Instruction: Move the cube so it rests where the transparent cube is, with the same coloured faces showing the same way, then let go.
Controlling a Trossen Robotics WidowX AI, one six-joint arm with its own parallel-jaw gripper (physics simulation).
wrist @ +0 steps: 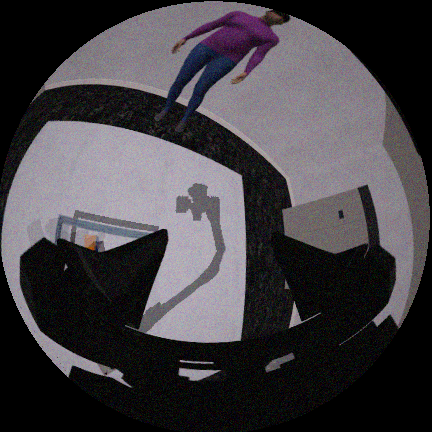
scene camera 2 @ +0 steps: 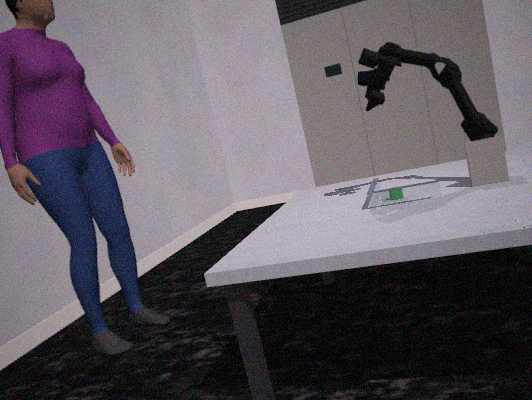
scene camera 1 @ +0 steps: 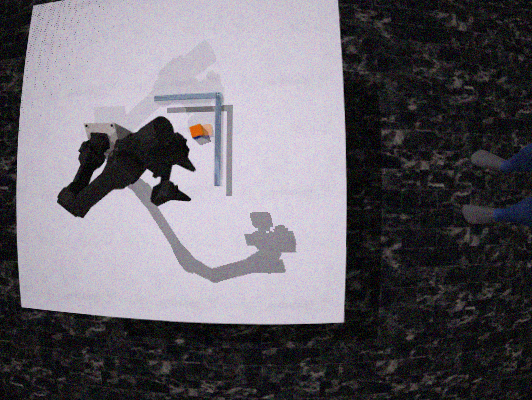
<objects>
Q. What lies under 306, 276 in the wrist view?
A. My gripper.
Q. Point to an L-shaped frame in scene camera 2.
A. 377, 198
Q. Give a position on an L-shaped frame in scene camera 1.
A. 217, 98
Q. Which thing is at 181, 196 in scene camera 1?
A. My gripper.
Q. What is my gripper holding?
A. Nothing.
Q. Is my gripper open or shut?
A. Open.
</objects>
